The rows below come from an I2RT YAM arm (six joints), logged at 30 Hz.
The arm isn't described. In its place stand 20 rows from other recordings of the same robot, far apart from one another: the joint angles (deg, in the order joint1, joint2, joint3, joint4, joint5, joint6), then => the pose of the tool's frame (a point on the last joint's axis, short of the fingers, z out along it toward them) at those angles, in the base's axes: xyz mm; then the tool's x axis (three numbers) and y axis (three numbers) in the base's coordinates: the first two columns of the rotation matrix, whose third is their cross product.
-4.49, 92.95, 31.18, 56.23, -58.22, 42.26 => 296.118 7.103 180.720 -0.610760 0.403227 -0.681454 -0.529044 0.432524 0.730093
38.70, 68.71, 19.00, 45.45, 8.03, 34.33 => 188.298 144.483 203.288 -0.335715 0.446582 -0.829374 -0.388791 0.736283 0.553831
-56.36, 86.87, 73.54, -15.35, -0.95, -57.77 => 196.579 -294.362 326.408 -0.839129 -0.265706 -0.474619 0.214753 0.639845 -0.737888
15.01, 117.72, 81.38, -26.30, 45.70, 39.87 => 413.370 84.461 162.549 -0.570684 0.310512 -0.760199 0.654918 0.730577 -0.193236
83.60, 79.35, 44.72, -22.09, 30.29, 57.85 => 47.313 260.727 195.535 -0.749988 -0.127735 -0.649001 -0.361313 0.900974 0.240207
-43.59, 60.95, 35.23, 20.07, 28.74, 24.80 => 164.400 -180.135 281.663 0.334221 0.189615 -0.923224 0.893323 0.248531 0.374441
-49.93, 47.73, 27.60, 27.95, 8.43, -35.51 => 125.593 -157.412 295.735 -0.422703 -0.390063 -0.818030 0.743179 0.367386 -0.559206
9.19, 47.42, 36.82, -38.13, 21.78, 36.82 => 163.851 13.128 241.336 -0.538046 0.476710 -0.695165 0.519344 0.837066 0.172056
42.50, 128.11, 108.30, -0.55, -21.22, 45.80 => 385.190 370.440 257.350 -0.809690 0.164502 -0.563330 -0.429588 0.487836 0.759915
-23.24, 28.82, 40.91, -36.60, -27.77, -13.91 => 109.172 -28.830 306.982 -0.360300 -0.076771 -0.929672 -0.130855 0.990913 -0.031114
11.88, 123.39, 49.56, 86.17, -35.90, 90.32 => 378.920 101.045 137.306 -0.728470 0.674512 -0.119857 -0.205070 -0.047763 0.977581
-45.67, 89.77, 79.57, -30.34, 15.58, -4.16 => 239.825 -259.184 322.778 -0.513333 0.425485 -0.745286 0.796534 0.559447 -0.229242
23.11, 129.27, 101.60, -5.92, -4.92, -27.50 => 479.959 208.139 196.685 -0.240446 -0.602794 -0.760805 -0.640113 0.687684 -0.342557
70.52, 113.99, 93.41, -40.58, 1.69, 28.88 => 144.602 405.650 228.754 -0.708628 -0.555653 -0.434852 -0.679912 0.702476 0.210350
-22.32, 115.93, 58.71, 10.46, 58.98, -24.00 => 341.602 -173.220 110.152 -0.916150 0.149531 -0.371901 0.400835 0.344355 -0.848970
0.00, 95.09, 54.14, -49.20, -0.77, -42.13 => 267.504 0.479 151.608 -0.741646 -0.670754 -0.007073 -0.670787 0.741558 0.011723
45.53, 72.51, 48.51, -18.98, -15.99, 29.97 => 180.783 198.159 246.679 -0.826944 -0.156884 -0.539954 -0.478006 0.701830 0.528152
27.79, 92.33, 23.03, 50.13, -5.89, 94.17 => 243.176 132.288 133.381 -0.526941 0.843723 0.102292 0.329688 0.091989 0.939598
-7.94, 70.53, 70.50, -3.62, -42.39, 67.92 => 277.783 -14.510 415.892 -0.546645 0.767273 -0.335367 -0.153706 0.301755 0.940913
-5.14, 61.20, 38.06, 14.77, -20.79, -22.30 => 247.958 -9.617 288.123 -0.033203 -0.353194 -0.934961 -0.301114 0.895545 -0.327611
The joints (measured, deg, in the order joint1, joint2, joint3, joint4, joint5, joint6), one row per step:
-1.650, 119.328, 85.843, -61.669, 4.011, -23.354
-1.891, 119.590, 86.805, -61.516, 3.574, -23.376
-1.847, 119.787, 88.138, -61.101, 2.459, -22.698
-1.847, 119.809, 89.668, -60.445, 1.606, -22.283
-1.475, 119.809, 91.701, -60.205, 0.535, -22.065
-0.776, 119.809, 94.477, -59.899, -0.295, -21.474
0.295, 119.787, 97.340, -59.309, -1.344, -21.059
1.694, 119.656, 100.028, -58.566, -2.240, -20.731
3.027, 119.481, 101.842, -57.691, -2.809, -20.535
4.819, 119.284, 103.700, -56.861, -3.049, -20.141
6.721, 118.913, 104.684, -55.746, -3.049, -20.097
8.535, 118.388, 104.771, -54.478, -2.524, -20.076
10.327, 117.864, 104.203, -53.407, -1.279, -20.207
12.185, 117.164, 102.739, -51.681, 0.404, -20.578
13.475, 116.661, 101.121, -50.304, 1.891, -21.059
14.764, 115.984, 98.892, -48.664, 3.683, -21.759
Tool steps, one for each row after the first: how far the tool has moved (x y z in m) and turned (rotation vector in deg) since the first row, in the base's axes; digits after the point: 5 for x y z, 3 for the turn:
0.00364, -0.00144, 0.00216, 0.411, -0.865, -0.255
0.00900, -0.00062, 0.00624, 1.428, -2.486, -0.957
0.01520, -0.00029, 0.01239, 2.207, -4.689, -1.386
0.02201, 0.00274, 0.02105, 3.248, -6.981, -1.219
0.03074, 0.00801, 0.03329, 4.092, -10.067, -1.025
0.03952, 0.01632, 0.04660, 5.267, -13.502, -0.220
0.04705, 0.02727, 0.06042, 6.421, -16.977, 1.051
0.05196, 0.03776, 0.07081, 7.302, -19.740, 2.368
0.05591, 0.05171, 0.08183, 8.038, -22.490, 3.925
0.05747, 0.06641, 0.09014, 8.590, -24.821, 5.887
0.05686, 0.07999, 0.09527, 8.625, -26.614, 7.668
0.05440, 0.09270, 0.09694, 7.890, -27.647, 9.410
0.05066, 0.10536, 0.09579, 6.722, -28.691, 11.356
0.04702, 0.11366, 0.09215, 5.525, -29.068, 12.856
0.04207, 0.12134, 0.08683, 3.970, -29.322, 14.517

